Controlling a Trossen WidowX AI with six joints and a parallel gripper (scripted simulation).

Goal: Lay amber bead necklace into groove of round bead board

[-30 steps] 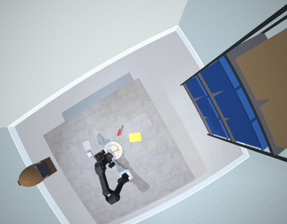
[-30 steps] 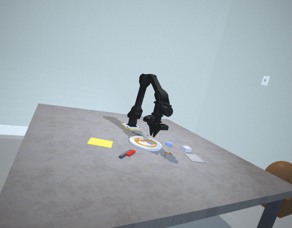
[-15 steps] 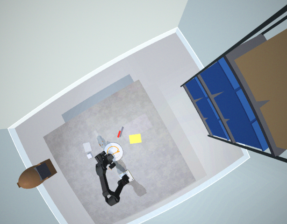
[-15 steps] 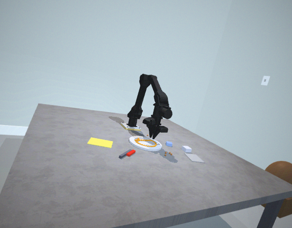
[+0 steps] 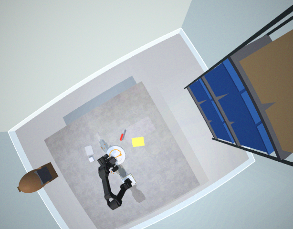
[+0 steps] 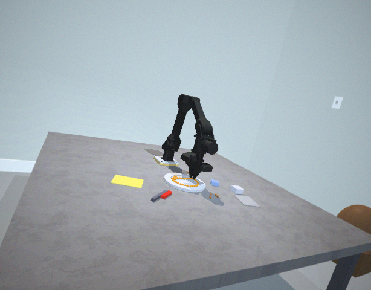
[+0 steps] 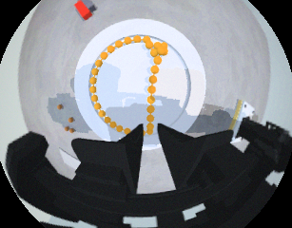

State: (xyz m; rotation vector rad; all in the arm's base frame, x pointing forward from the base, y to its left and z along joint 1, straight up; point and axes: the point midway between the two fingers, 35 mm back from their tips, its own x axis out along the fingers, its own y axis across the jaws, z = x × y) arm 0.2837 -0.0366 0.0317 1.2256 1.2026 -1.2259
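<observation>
My gripper tip is 5 cm to the left of the round white bead board, 1 cm short of it and 1 cm above it. Also, from my gripper tip: white block 18 cm to the left, 15 cm ahead; then blue block 12 cm to the left, 5 cm ahead, 1 cm below; then grey tool 24 cm to the right, 12 cm ahead, 1 cm below.
</observation>
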